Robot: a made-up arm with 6 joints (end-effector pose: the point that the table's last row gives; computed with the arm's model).
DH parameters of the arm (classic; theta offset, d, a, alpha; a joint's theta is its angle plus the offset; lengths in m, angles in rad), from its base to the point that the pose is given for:
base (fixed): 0 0 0 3.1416
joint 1: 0 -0.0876 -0.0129 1.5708
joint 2: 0 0.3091 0.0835 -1.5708
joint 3: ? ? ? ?
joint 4: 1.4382 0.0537 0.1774 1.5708
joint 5: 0 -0.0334 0.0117 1.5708
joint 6: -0.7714 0 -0.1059 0
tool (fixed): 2.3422 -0.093 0 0
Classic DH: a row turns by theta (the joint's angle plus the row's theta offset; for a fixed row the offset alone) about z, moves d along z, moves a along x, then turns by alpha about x.
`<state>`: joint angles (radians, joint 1 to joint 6).
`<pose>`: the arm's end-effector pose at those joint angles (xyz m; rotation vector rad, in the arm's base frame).
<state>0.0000 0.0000 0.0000 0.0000 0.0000 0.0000</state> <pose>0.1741 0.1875 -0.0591 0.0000 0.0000 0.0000</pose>
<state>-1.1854 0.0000 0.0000 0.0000 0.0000 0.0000</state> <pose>-0.1083 0.2318 -0.0591 0.0000 0.0000 1.1854</pose>
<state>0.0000 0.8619 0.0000 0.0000 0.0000 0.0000</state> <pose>-0.0025 0.1875 -0.1498 0.0000 0.8619 0.0000</pose>
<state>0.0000 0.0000 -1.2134 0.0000 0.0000 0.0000</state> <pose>0.2207 0.3635 -0.0591 0.0000 0.0000 1.2134</pose>
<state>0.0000 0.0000 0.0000 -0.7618 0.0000 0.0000</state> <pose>0.2410 0.2467 -0.0591 0.0000 0.0000 0.7618</pose>
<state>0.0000 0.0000 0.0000 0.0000 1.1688 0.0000</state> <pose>0.1741 0.2340 0.0566 1.1688 0.0000 0.0000</pose>
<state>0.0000 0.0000 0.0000 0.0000 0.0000 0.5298</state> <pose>0.1256 0.2144 -0.0591 0.0000 0.0000 0.5298</pose>
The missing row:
joint 3: 0.1326 0 0.0636 0
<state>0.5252 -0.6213 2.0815 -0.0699 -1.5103 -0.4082</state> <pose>0.0325 0.3446 -0.1149 -0.3849 1.2483 -2.4637</pose>
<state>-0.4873 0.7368 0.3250 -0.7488 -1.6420 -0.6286</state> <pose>0.1343 0.1431 -0.1646 -1.2759 -0.5436 0.7623</pose>
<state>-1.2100 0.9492 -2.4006 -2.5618 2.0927 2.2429</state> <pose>-0.4628 0.1007 0.1517 0.6391 -1.1787 1.6495</pose>
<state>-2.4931 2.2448 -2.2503 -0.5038 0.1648 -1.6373</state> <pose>-0.2034 -0.6115 0.1011 1.7265 -1.9511 -1.0770</pose>
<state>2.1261 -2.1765 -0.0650 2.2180 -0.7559 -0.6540</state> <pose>0.2454 -0.3183 0.0829 -0.7855 1.5163 1.4433</pose>
